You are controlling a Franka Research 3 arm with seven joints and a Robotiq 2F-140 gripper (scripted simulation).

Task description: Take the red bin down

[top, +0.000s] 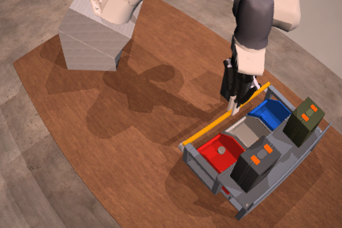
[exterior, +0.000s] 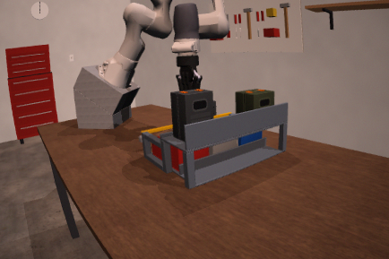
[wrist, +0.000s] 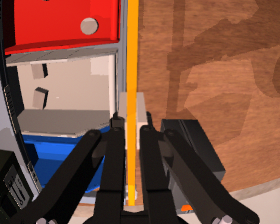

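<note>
My gripper is now 110 mm short of the white bin and 70 mm above it. The rest, counted from my hand: blue bin 100 mm ahead, 110 mm to the left, 70 mm below; then yellow bar 30 mm below; then red bin 110 mm ahead, 110 mm to the right, 70 mm below.
</note>
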